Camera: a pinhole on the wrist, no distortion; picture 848 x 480 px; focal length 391.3 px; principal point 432.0 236.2 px. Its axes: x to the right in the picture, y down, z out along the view. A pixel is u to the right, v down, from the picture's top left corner.
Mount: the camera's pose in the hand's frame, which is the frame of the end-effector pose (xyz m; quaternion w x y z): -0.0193 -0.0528 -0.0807 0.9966 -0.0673 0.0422 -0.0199
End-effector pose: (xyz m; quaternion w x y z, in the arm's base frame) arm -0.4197 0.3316 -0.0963 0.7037 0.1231 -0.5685 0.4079
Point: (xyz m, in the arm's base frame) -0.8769 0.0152 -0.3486
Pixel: 123.7 361.8
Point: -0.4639 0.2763 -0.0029
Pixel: 565.0 237.1
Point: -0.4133 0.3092 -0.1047
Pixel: 403.5 339.5
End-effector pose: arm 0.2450 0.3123 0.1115 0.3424 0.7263 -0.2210 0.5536
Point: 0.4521 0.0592 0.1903
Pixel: 529.8 281.2
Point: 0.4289 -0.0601 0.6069
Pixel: 818.7 446.2
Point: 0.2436 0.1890 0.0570
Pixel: 307.8 432.6
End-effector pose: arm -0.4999 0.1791 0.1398 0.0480 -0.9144 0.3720 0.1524
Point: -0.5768 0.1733 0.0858
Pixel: 361.6 448.3
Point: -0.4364 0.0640 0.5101
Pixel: behind the camera
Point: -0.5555 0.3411 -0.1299
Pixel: 357.0 146.4
